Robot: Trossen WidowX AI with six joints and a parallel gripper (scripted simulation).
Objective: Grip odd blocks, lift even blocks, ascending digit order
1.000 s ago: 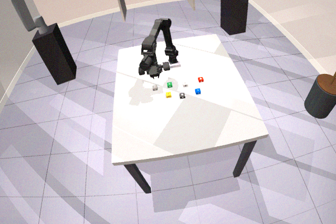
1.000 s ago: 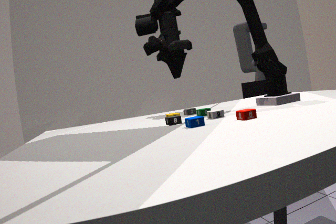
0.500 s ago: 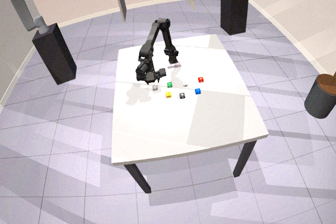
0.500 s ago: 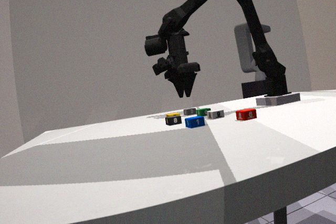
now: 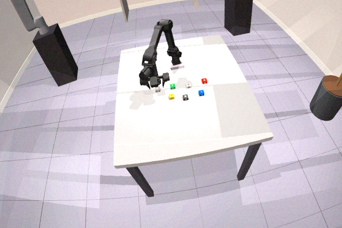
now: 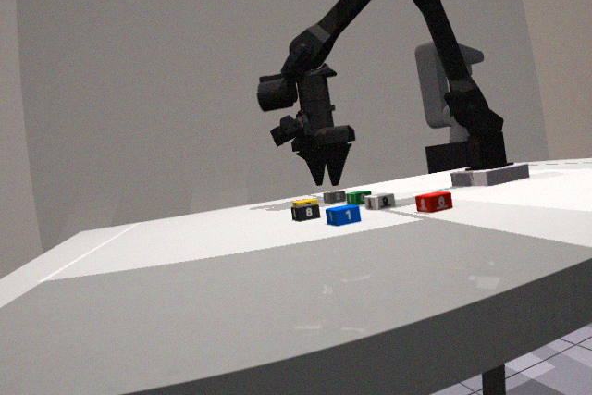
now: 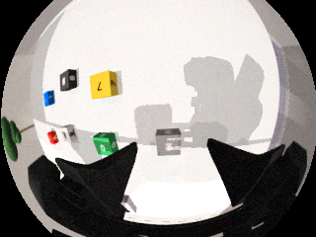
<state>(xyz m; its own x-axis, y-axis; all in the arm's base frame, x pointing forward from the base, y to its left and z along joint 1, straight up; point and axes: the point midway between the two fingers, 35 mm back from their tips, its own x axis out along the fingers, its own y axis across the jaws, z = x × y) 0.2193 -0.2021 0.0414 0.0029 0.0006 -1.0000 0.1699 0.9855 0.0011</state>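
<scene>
My gripper tip is 1 cm past the grey block, 1 cm to the right of it and 2 cm above it. The rest, counted from my gripper tip: black block (13 cm ahead, 15 cm to the left, 2 cm below); then green block (11 cm to the left, 2 cm below); then yellow block (9 cm ahead, 7 cm to the left, 2 cm below).
</scene>
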